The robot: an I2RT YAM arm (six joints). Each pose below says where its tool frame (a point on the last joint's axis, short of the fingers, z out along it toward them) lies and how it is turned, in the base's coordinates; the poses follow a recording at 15 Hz.
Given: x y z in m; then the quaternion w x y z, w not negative.
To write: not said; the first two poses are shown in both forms.
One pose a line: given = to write
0.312 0.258 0.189 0.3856 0.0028 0.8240 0.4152 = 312 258 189 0.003 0.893 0.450 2.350
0.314 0.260 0.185 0.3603 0.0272 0.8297 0.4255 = 314 260 185 0.029 0.889 0.456 2.404
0.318 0.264 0.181 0.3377 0.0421 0.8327 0.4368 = 318 264 181 0.045 0.885 0.464 2.453
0.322 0.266 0.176 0.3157 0.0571 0.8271 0.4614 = 322 266 176 0.060 0.872 0.486 2.499
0.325 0.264 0.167 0.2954 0.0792 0.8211 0.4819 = 325 264 167 0.083 0.859 0.504 2.542
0.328 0.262 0.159 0.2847 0.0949 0.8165 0.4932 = 328 262 159 0.099 0.852 0.514 2.564
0.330 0.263 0.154 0.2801 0.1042 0.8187 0.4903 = 330 263 154 0.109 0.853 0.511 2.574
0.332 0.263 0.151 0.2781 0.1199 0.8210 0.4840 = 332 263 151 0.125 0.855 0.504 2.578
